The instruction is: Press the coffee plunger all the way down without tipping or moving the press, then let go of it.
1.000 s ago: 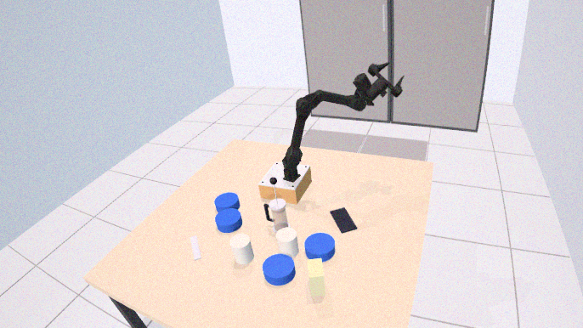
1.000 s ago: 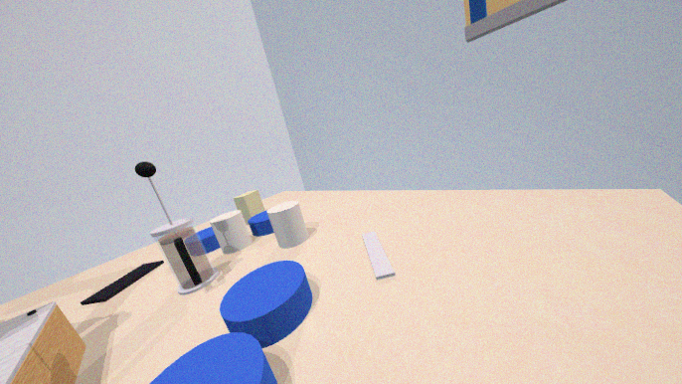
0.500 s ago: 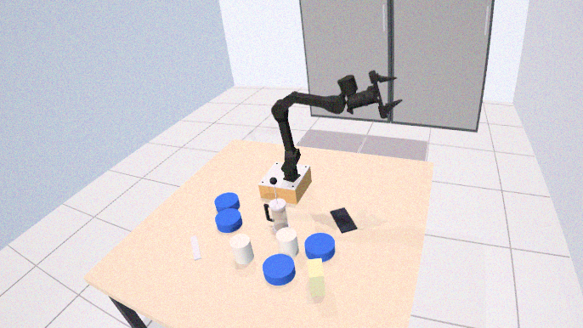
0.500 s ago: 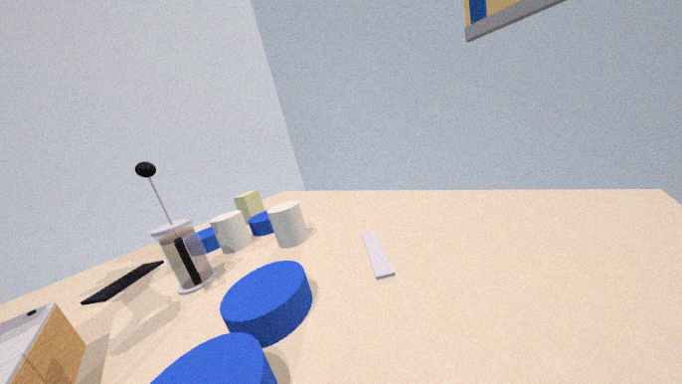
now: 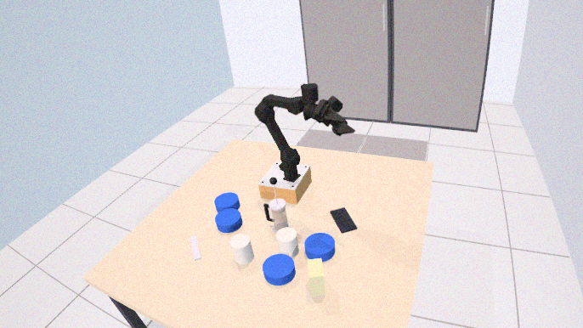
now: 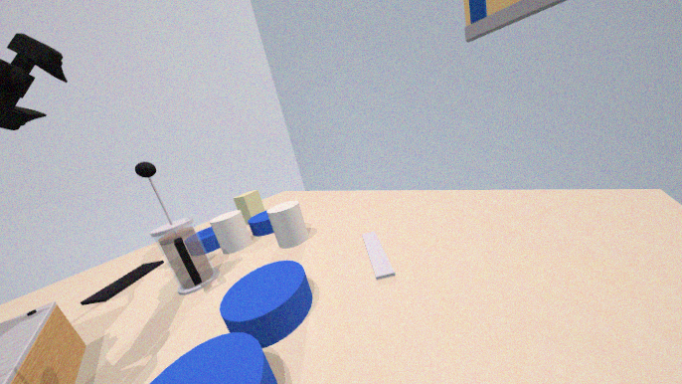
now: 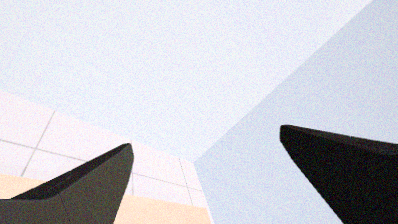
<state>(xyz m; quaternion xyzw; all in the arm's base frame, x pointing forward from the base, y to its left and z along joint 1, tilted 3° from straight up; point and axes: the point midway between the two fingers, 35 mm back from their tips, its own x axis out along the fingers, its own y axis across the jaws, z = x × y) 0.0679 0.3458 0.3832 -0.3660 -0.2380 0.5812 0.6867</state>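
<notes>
The coffee press lies 14 cm ahead of my gripper tip, 28 cm to the right of it and 35 cm below it. From my gripper tip the other things lie so: black flat slab (3 cm behind, 5 cm to the right, 47 cm below); pale yellow block (33 cm ahead, 4 cm to the left, 42 cm below).
</notes>
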